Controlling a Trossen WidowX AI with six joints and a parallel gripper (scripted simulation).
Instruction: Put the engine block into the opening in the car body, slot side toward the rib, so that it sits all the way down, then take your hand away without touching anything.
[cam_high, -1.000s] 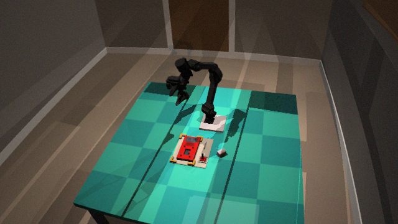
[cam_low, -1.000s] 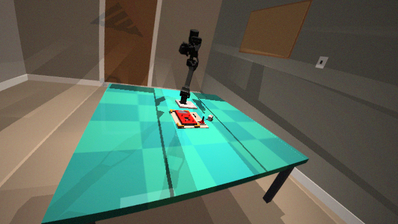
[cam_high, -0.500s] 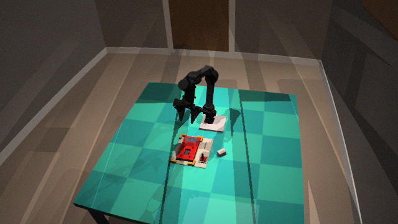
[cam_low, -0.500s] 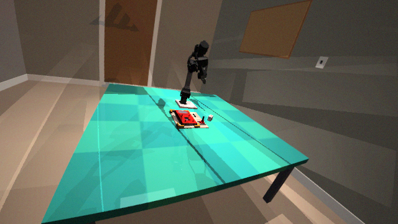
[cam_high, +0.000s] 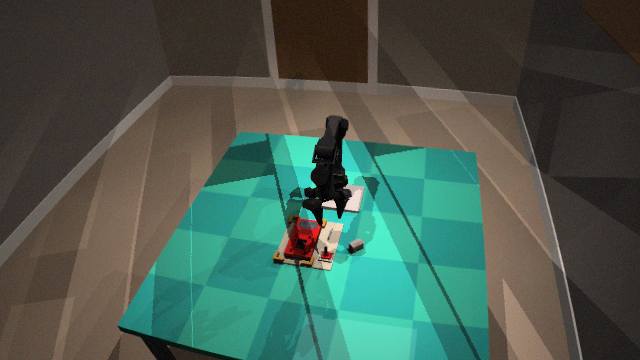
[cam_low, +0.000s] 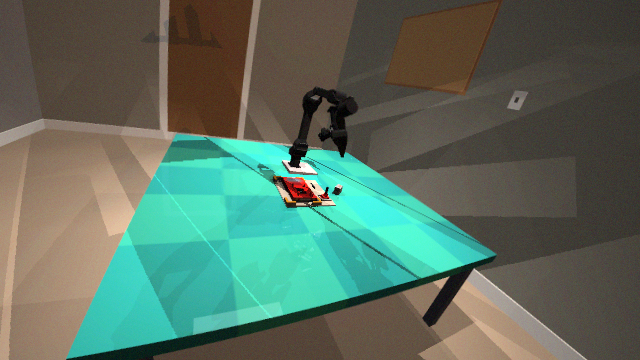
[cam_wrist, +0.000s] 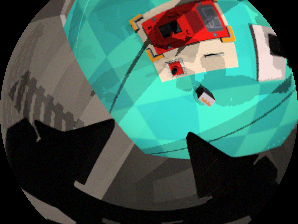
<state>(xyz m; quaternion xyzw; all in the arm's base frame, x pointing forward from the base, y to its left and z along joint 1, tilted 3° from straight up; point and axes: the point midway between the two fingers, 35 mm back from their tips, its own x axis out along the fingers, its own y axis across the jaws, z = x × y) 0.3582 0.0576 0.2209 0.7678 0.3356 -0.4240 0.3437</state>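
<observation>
Right now my gripper tip is 80 mm past the engine block, 80 mm to the right of it and 200 mm above it. From my gripper tip the other things lie so: beige base plate (60 mm behind, 120 mm to the right, 200 mm below).
</observation>
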